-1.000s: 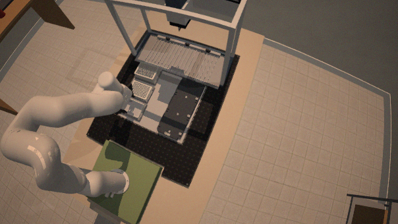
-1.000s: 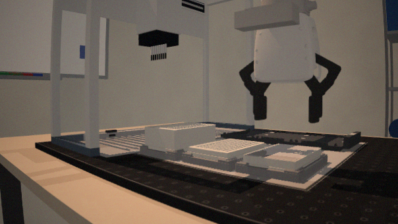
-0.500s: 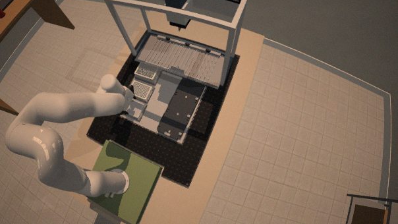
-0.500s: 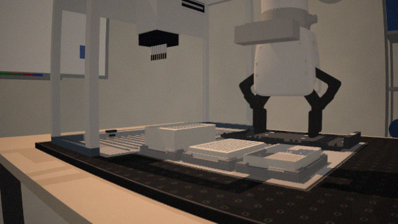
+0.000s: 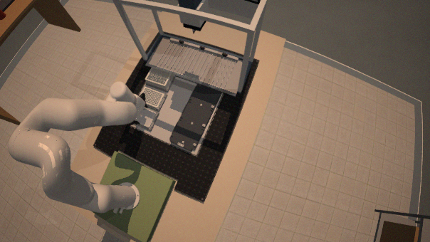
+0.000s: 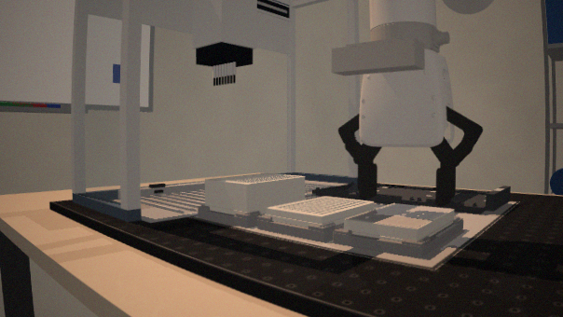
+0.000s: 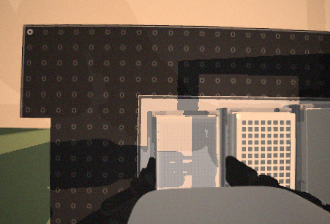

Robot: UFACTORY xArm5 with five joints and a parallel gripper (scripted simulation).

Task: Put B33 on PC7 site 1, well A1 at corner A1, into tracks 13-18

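Right now the plate nest S1 is 40 mm below my hand. Round my hand: pipetting head: 450 mm ahead, 230 mm above, 110 mm to the right; plate carrier PC7: 250 mm to the right, 110 mm ahead, 30 mm below; 96-well plate B38: 110 mm ahead, 30 mm below, 10 mm to the left.
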